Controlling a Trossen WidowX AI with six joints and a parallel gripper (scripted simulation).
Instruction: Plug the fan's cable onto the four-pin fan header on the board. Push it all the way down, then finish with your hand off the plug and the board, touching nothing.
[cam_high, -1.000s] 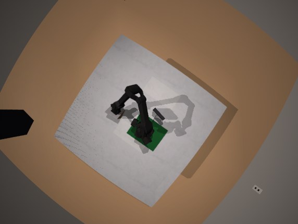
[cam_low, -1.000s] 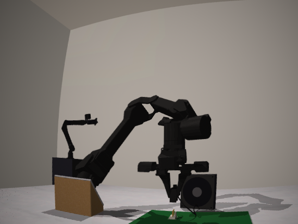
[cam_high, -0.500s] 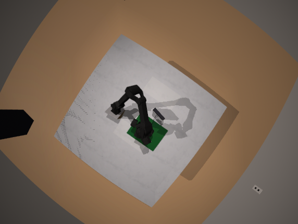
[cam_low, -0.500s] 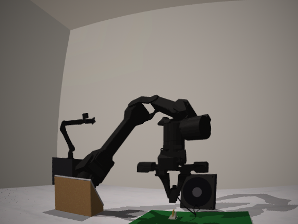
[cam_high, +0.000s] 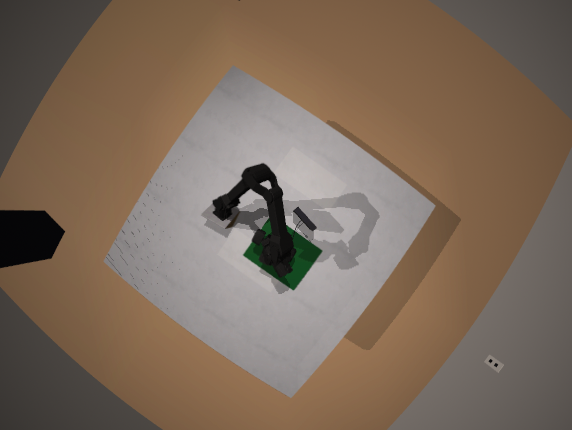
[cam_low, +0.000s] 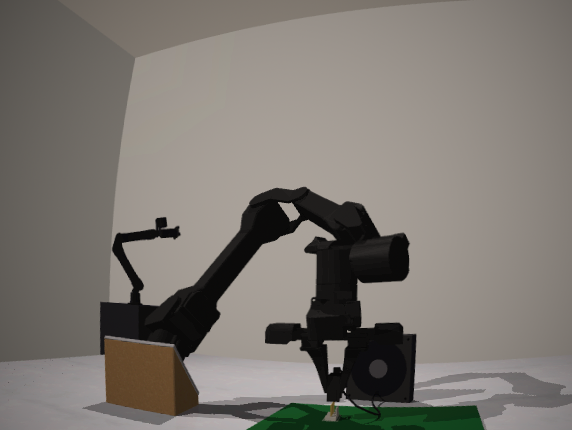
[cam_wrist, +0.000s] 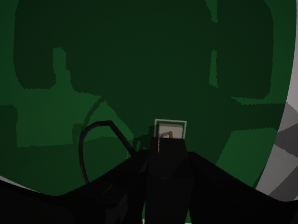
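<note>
My gripper tip is now 5 cm above the four-pin header and 1 cm to the right of it. From my gripper tip the other things lie so: green board: 6 cm below, 6 cm ahead, 3 cm to the right; black fan: 16 cm to the left, 4 cm ahead, 1 cm above; black fan plug: 1 cm to the left, 1 cm above.
</note>
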